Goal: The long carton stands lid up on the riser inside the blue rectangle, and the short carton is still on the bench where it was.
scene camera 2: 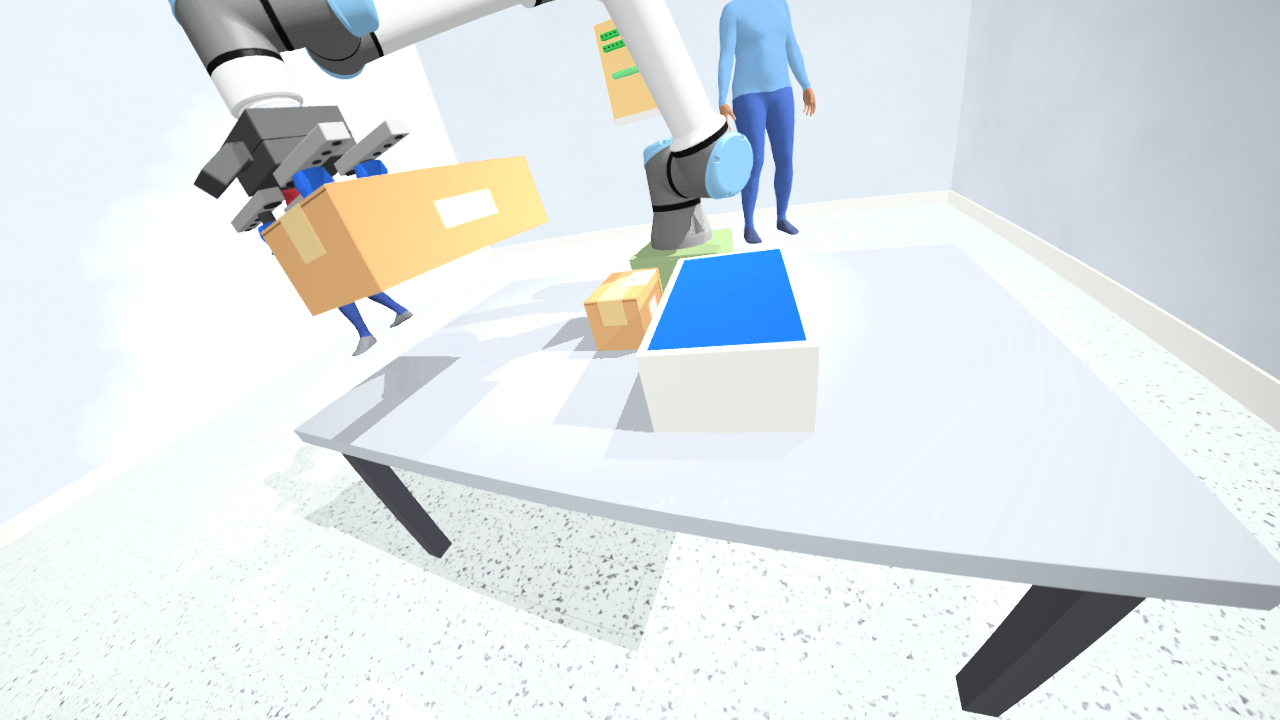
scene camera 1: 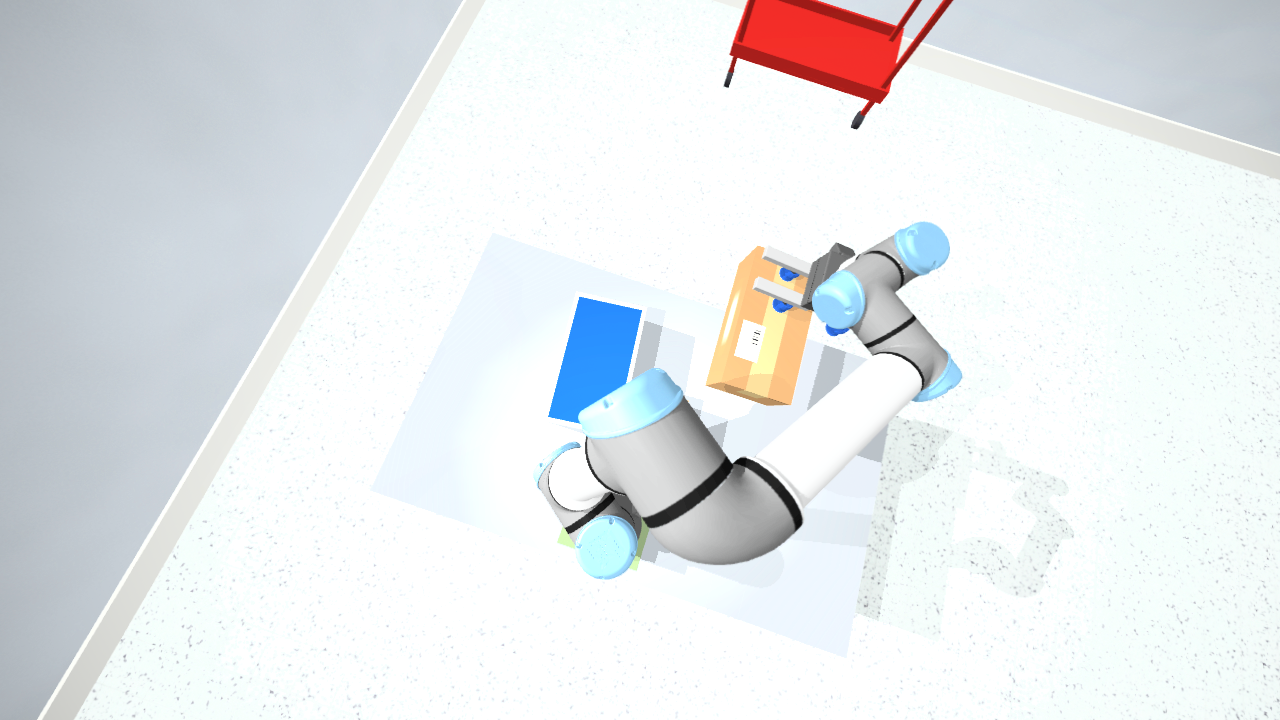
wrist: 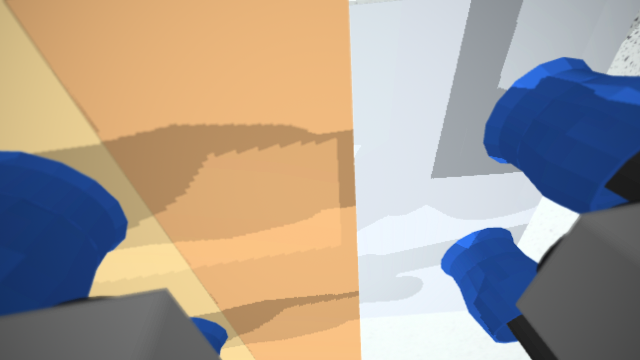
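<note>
In scene camera 2 I see my suction head [scene camera 2: 306,181], and it is carrying a long carton [scene camera 2: 348,240]; the long carton touches nothing else. A short carton [scene camera 2: 620,310] rests on the table there. Scene camera 1 shows the long carton [scene camera 1: 758,354] too. The wrist view gives me my suction head [wrist: 563,125] together with the long carton [wrist: 228,141], but the wrist view does not show the short carton, hidden by the long carton.
</note>
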